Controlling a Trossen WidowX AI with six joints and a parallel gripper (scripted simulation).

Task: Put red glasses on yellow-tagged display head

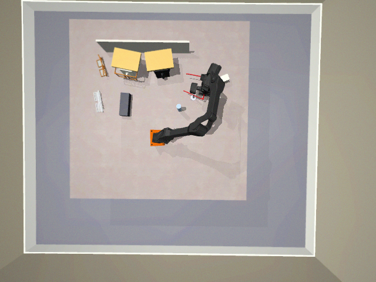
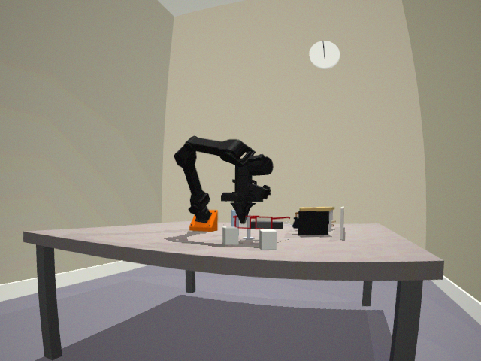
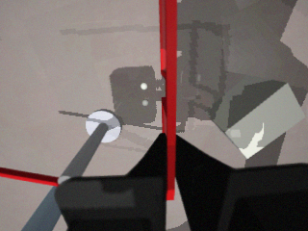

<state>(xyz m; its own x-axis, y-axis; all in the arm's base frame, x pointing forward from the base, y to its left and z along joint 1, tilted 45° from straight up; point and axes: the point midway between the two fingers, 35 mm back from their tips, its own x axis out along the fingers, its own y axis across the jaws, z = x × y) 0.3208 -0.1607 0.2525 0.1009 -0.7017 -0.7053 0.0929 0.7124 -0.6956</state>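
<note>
The thin grey peg lies 10 mm behind my gripper tip, 70 mm to the left of it and 30 mm below it. Round my gripper tip: dark display head: 150 mm ahead, 310 mm to the left; then pale blue cylinder: 100 mm behind, 160 mm to the left, 10 mm below; then white panel: 290 mm ahead, 430 mm to the left.
</note>
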